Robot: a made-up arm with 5 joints.
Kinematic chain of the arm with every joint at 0, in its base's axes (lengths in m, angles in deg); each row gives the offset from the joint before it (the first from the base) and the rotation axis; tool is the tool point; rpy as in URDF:
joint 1: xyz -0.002 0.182 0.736 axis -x
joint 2: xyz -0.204 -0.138 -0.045 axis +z
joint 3: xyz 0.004 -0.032 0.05 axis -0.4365 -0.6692 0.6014
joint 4: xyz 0 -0.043 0.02 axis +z
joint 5: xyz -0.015 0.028 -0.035 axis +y
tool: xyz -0.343 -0.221 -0.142 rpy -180 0 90
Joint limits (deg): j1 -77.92..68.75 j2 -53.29..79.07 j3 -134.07..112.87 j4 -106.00..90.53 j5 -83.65..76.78
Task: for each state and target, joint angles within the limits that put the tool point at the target. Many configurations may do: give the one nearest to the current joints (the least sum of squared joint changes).
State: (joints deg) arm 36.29 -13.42 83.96 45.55 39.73
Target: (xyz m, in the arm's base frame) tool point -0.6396 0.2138 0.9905
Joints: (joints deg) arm 54.91 -53.29 66.62 3.79 61.63
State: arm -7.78 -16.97 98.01 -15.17 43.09
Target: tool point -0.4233 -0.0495 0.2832
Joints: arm -38.83 -16.30 92.44 -42.42 30.58
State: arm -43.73 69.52 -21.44 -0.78 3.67
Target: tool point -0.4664 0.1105 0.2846
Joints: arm -60.80 57.38 -12.82 -41.39 -12.07
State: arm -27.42 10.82 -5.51 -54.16 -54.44
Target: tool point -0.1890 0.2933 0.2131
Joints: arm -55.56 25.91 15.89 -55.59 -62.33
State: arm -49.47 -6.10 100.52 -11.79 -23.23
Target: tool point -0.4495 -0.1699 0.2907
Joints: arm -52.12 -43.56 77.92 9.43 1.41
